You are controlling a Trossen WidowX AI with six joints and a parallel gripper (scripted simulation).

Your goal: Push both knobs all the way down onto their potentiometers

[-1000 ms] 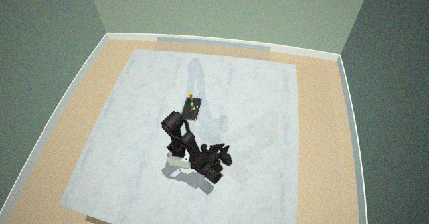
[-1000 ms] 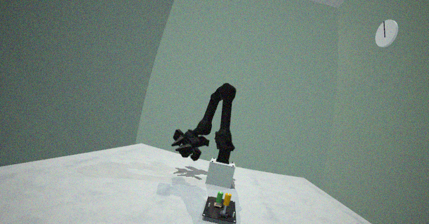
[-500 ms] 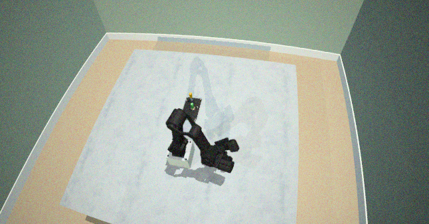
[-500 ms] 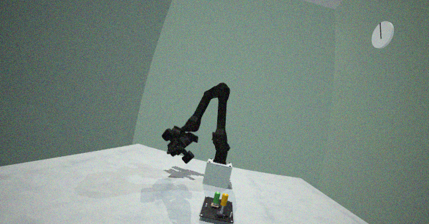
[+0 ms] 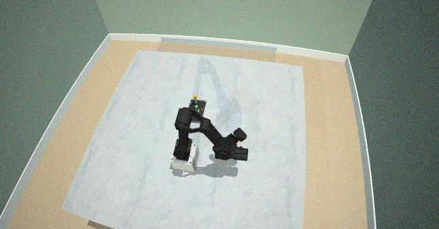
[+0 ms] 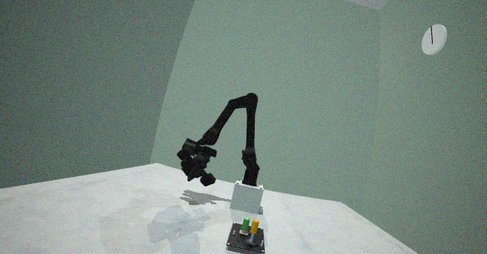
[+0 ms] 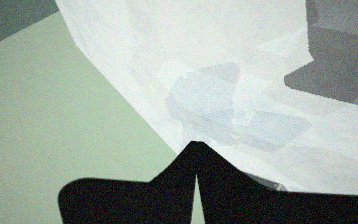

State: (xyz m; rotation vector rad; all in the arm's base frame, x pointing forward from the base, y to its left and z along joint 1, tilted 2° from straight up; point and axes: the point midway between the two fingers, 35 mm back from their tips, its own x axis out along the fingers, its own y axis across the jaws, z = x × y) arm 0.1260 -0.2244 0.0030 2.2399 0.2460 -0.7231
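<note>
Now: gripper tip 23 cm to the right of the green knob, 18 cm short of it and 4 cm above it. From my gripper tip the other things lie so: yellow knob: 25 cm to the left, 24 cm ahead, 2 cm below.
</note>
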